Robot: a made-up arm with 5 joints. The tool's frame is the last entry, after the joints.
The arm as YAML. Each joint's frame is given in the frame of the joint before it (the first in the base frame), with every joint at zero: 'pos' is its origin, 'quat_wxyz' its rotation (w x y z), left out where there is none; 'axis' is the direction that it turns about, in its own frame. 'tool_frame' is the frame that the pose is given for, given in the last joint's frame.
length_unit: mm
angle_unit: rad
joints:
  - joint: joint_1
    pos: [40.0, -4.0, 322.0]
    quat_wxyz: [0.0, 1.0, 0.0, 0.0]
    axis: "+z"
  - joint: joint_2
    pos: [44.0, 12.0, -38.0]
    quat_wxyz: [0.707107, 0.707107, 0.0, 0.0]
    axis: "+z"
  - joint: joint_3
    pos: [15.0, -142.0, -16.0]
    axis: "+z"
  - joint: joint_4
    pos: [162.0, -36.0, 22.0]
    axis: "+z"
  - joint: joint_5
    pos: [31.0, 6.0, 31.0]
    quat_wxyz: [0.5, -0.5, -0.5, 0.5]
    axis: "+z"
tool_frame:
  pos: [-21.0, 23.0, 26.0]
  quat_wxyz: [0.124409, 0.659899, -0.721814, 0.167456]
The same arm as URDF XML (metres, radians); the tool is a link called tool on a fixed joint. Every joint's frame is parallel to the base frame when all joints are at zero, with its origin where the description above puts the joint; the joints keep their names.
<robot name="arm">
  <link name="base"/>
  <link name="link1"/>
  <link name="link2"/>
  <link name="link3"/>
  <link name="link4"/>
  <link name="link5"/>
  <link name="tool"/>
  <joint name="joint_1" type="continuous">
    <parent link="base"/>
    <child link="link1"/>
    <origin xyz="0.04 -0.004 0.322" rpy="0 0 0"/>
    <axis xyz="0 0 -1"/>
  </joint>
  <joint name="joint_2" type="continuous">
    <parent link="link1"/>
    <child link="link2"/>
    <origin xyz="0.044 -0.012 0.038" rpy="0 0 0"/>
    <axis xyz="0 1 0"/>
  </joint>
  <joint name="joint_3" type="continuous">
    <parent link="link2"/>
    <child link="link3"/>
    <origin xyz="0.015 -0.016 0.142" rpy="0 0 0"/>
    <axis xyz="0 1 0"/>
  </joint>
  <joint name="joint_4" type="continuous">
    <parent link="link3"/>
    <child link="link4"/>
    <origin xyz="0.162 0.022 0.036" rpy="0 0 0"/>
    <axis xyz="0 1 0"/>
  </joint>
  <joint name="joint_5" type="continuous">
    <parent link="link4"/>
    <child link="link5"/>
    <origin xyz="0.031 0.031 -0.006" rpy="0 0 0"/>
    <axis xyz="-1 0 0"/>
  </joint>
  <joint name="tool_fixed" type="fixed">
    <parent link="link5"/>
    <child link="tool"/>
    <origin xyz="-0.026 -0.023 0.021" rpy="1.6124 -0.0983 1.9851"/>
  </joint>
</robot>

